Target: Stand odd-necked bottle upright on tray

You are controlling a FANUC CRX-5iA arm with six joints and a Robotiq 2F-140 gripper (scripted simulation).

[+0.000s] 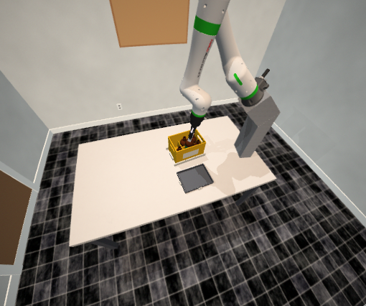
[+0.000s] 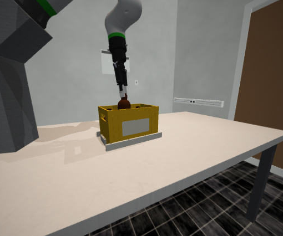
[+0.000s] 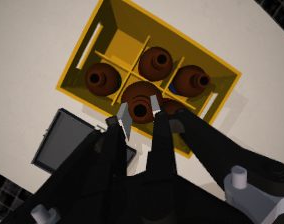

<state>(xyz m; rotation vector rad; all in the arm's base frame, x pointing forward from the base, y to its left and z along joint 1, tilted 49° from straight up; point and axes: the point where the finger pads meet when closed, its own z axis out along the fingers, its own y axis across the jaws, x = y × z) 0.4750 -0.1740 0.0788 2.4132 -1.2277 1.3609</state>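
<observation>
Now: hand 8 cm above the brown bottle and 1 cm to the left of it. Also, from my hand: crate (17 cm below, 5 cm to the right, 1 cm behind); dark grey tray (24 cm below, 21 cm to the left, 11 cm ahead).
</observation>
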